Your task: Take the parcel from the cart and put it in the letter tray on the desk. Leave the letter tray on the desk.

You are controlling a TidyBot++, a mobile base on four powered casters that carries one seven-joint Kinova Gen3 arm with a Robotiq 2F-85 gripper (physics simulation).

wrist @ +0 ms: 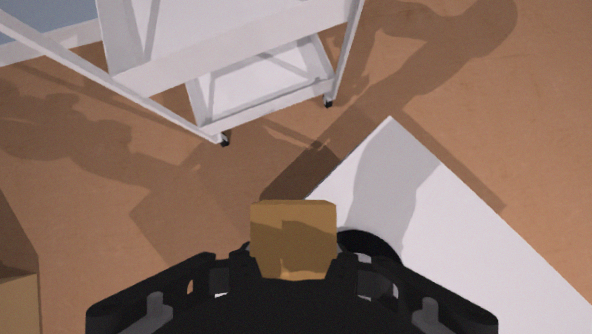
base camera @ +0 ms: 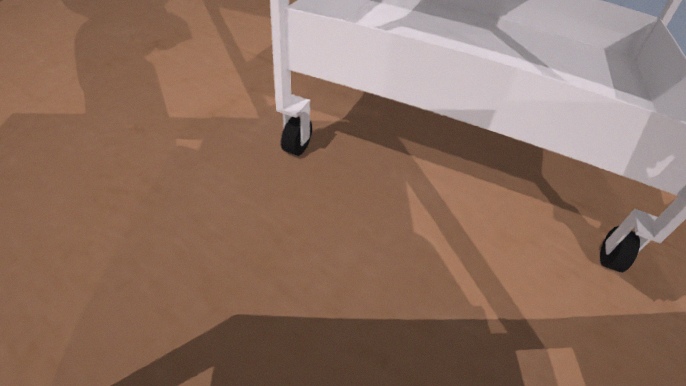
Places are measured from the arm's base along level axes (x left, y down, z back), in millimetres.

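Pixels of known places: gripper, fingertip midpoint: [wrist: 293, 248].
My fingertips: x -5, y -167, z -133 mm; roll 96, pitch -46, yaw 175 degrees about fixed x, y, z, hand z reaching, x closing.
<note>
Behind a point stands the place of what it marks.
The parcel, a tan-brown box [wrist: 293, 240] {x -20, y -217, z -144 mm}, is held between the fingertips of my gripper [wrist: 293, 248] {x -5, y -167, z -133 mm} at the bottom middle of the wrist view. The gripper is shut on it, in the air above the floor and beside my base. The white cart [base camera: 450, 75] {x -106, y 222, z -434 mm} [wrist: 240, 55] {x -133, y -11, z -422 mm} stands at the top right of the base camera view and at the top left of the wrist view, apart from the parcel. The desk and the letter tray do not show in these views.
My white base top [wrist: 465, 240] fills the lower right of the wrist view. A tan surface [wrist: 19, 302] {x 1037, y 342, z -617 mm} shows at its lower left edge. The cart's black wheels [base camera: 297, 136] {x 44, y 358, z -500 mm} [base camera: 620, 249] {x -323, y 355, z -333 mm} rest on the brown floor [base camera: 250, 225] {x 89, y 397, z -384 mm}. A bluish wall [wrist: 50, 20] {x 220, y 269, z -1384 mm} is behind the cart.
</note>
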